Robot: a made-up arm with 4 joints.
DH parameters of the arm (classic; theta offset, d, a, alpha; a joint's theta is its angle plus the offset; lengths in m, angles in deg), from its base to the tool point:
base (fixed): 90 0.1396 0 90
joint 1: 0 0.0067 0.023 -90
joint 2: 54.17 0 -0.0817 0
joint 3: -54.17 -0.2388 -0.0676 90
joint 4: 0 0.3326 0.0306 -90
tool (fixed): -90 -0.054 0 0
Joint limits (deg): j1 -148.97..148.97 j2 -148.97..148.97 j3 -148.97..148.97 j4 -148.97..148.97
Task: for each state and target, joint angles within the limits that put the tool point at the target. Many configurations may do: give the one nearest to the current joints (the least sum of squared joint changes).
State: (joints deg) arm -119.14 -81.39 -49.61 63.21
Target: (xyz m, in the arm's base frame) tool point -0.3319 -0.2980 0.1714
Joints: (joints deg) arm -133.86 -116.08 -99.72 62.23
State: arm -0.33 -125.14 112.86 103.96
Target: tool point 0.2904 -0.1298 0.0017
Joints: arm -29.32 -92.91 98.73 122.86
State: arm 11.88 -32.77 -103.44 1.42
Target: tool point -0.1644 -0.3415 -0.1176
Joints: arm -6.02 -27.85 -94.46 2.20
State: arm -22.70 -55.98 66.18 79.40
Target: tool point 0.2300 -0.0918 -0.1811
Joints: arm -59.11 -25.70 83.03 56.18
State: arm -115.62 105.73 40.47 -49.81
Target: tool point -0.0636 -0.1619 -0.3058
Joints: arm -70.96 60.31 68.96 -45.94
